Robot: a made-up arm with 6 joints. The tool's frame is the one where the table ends. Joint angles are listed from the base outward.
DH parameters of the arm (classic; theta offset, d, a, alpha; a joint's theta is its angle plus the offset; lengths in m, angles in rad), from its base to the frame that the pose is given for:
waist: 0 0.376 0 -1.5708
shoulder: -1.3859 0 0.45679 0
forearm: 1.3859 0 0.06 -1.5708
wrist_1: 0 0.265 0 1.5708
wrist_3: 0 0 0.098 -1.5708
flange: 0 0.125 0 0
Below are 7 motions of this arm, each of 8 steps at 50 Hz.
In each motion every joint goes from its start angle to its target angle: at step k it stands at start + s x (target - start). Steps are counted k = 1, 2, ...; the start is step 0. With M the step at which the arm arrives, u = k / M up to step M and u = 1 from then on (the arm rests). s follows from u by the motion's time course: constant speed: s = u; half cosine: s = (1 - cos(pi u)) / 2; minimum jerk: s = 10 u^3 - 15 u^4 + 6 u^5.
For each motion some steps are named. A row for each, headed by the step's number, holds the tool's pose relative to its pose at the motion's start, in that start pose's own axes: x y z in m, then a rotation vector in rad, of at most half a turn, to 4 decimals.
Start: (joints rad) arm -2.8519 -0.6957 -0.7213 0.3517 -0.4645 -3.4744
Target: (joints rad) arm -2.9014 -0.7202 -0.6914 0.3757 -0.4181 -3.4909
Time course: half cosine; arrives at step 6
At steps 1, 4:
1: 0.0007 -0.0007 -0.0005 0.0028 0.0034 -0.0006
4: 0.0081 -0.0073 -0.0058 0.0316 0.0383 -0.0064

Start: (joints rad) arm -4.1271 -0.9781 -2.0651 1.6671 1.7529 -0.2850
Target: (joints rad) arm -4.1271 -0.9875 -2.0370 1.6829 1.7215 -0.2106
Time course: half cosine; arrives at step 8
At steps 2, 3, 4, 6, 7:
2: 0.0002 0.0003 -0.0005 0.0013 0.0054 0.0132
3: 0.0004 0.0006 -0.0010 0.0028 0.0115 0.0278
4: 0.0007 0.0010 -0.0016 0.0047 0.0185 0.0450
6: 0.0012 0.0017 -0.0027 0.0083 0.0315 0.0769
7: 0.0013 0.0019 -0.0030 0.0095 0.0355 0.0867

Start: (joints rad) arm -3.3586 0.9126 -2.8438 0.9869 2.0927 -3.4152
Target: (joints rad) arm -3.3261 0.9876 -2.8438 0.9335 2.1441 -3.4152
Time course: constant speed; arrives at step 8
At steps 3, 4, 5, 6, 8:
3: -0.0012 -0.0163 0.0182 -0.0071 0.0442 0.0226
4: -0.0015 -0.0216 0.0243 -0.0094 0.0591 0.0301
5: -0.0016 -0.0269 0.0304 -0.0118 0.0740 0.0376
6: -0.0017 -0.0322 0.0366 -0.0142 0.0889 0.0450
8: -0.0017 -0.0426 0.0491 -0.0189 0.1190 0.0598

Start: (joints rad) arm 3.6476 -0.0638 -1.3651 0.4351 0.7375 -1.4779
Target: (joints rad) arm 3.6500 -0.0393 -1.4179 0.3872 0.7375 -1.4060
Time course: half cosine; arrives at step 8
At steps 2, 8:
2: 0.0010 0.0020 0.0000 -0.0039 -0.0029 0.0039
8: 0.0069 0.0136 0.0001 -0.0277 -0.0190 0.0271

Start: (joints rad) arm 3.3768 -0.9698 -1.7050 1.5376 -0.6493 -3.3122
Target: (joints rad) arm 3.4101 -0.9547 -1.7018 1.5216 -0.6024 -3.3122
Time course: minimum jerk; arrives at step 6
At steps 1, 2, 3, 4, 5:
1: 0.0003 -0.0003 0.0006 0.0004 0.0023 0.0000
2: 0.0016 -0.0019 0.0036 0.0024 0.0137 0.0001
3: 0.0039 -0.0045 0.0085 0.0057 0.0328 0.0002
4: 0.0062 -0.0072 0.0134 0.0090 0.0519 0.0005
5: 0.0077 -0.0088 0.0162 0.0109 0.0634 0.0006

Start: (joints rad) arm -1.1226 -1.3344 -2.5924 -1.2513 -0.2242 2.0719
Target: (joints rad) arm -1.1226 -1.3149 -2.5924 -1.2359 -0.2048 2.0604
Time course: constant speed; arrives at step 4
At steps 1, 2, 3, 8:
1: -0.0018 0.0034 0.0014 -0.0074 -0.0002 0.0019
2: -0.0036 0.0067 0.0029 -0.0148 -0.0003 0.0038
3: -0.0055 0.0101 0.0043 -0.0222 -0.0006 0.0056
8: -0.0073 0.0135 0.0056 -0.0296 -0.0008 0.0075

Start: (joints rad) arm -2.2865 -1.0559 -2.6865 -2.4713 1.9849 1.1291
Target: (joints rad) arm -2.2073 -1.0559 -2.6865 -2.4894 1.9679 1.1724
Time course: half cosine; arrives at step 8
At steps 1, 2, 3, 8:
1: -0.0013 -0.0010 0.0010 0.0001 -0.0012 -0.0003
2: -0.0051 -0.0039 0.0038 0.0004 -0.0045 -0.0011
3: -0.0108 -0.0082 0.0079 0.0008 -0.0096 -0.0024
8: -0.0360 -0.0258 0.0250 0.0024 -0.0312 -0.0078

